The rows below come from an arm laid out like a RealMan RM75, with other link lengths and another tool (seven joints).
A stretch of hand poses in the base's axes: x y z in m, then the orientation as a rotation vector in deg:
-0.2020 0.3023 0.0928 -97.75 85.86 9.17
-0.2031 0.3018 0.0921 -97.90 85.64 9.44
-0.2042 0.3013 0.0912 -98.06 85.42 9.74
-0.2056 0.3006 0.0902 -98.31 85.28 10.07
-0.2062 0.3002 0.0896 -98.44 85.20 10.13
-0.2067 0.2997 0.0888 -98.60 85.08 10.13
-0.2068 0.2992 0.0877 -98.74 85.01 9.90
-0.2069 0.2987 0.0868 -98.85 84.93 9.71
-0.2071 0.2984 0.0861 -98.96 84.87 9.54
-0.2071 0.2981 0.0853 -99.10 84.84 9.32
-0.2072 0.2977 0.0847 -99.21 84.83 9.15
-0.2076 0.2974 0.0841 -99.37 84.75 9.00
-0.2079 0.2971 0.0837 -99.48 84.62 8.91
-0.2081 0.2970 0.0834 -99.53 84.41 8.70
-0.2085 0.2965 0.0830 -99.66 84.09 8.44
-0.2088 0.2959 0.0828 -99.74 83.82 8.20
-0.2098 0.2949 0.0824 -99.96 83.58 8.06
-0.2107 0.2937 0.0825 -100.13 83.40 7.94
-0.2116 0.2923 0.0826 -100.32 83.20 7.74
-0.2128 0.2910 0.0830 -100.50 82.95 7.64
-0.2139 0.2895 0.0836 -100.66 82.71 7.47
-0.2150 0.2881 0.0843 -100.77 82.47 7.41
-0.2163 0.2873 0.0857 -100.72 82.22 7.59
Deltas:
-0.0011 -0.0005 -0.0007 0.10 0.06 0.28
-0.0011 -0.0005 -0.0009 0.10 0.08 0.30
-0.0014 -0.0007 -0.0010 0.02 0.17 0.31
-0.0006 -0.0004 -0.0006 -0.04 0.02 0.13
-0.0005 -0.0005 -0.0008 -0.07 -0.03 0.14
-0.0001 -0.0005 -0.0011 -0.17 -0.14 0.03
-0.0001 -0.0005 -0.0009 -0.13 -0.13 0.03
-0.0002 -0.0003 -0.0007 -0.13 -0.11 0.03
0.0000 -0.0003 -0.0008 -0.18 -0.11 0.01
-0.0001 -0.0004 -0.0006 -0.15 -0.07 0.00
-0.0004 -0.0003 -0.0006 -0.15 -0.09 0.07
-0.0003 -0.0003 -0.0004 -0.07 -0.10 0.09
-0.0002 -0.0001 -0.0003 -0.05 -0.24 0.06
-0.0004 -0.0005 -0.0004 -0.09 -0.31 0.15
-0.0003 -0.0006 -0.0002 -0.06 -0.28 0.10
-0.0010 -0.0010 -0.0004 -0.13 -0.17 0.19
-0.0009 -0.0012 0.0001 -0.11 -0.13 0.14
-0.0009 -0.0014 0.0001 -0.15 -0.18 0.13
-0.0012 -0.0013 0.0004 -0.08 -0.16 0.19
-0.0011 -0.0015 0.0006 -0.10 -0.20 0.15
-0.0011 -0.0014 0.0007 -0.02 -0.15 0.16
-0.0013 -0.0008 0.0014 0.21 -0.06 0.17

